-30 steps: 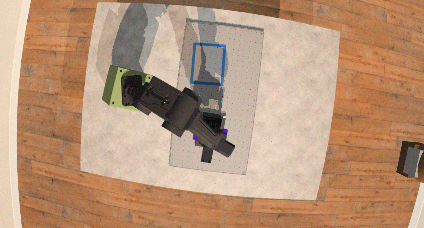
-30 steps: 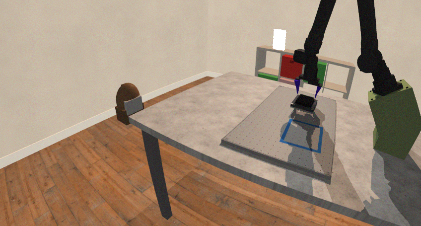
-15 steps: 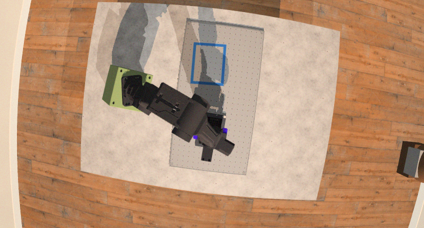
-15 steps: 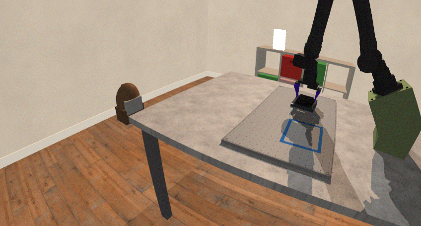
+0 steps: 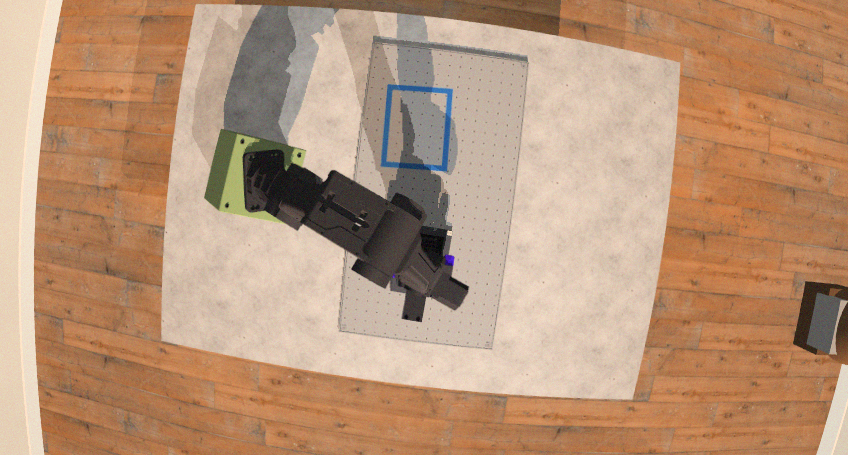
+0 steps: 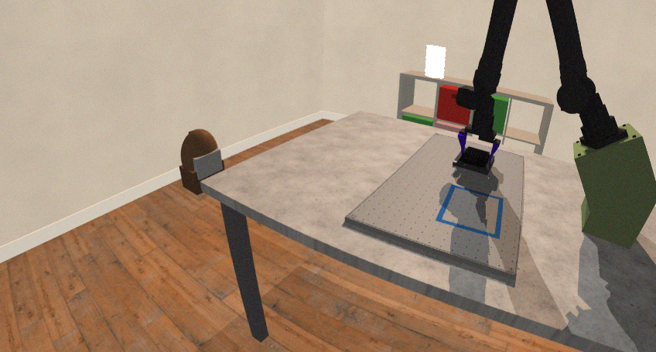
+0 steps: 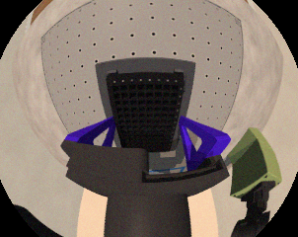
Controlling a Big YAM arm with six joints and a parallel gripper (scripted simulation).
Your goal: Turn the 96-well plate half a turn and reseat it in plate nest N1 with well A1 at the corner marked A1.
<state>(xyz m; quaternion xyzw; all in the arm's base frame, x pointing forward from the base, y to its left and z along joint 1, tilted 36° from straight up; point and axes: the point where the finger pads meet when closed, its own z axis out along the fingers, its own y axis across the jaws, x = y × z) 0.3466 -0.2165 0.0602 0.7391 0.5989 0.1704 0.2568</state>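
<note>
Right now my hand is right at the black 96-well plate. The rest, counted from my hand: grey plate nest N1: 20 mm below.
</note>
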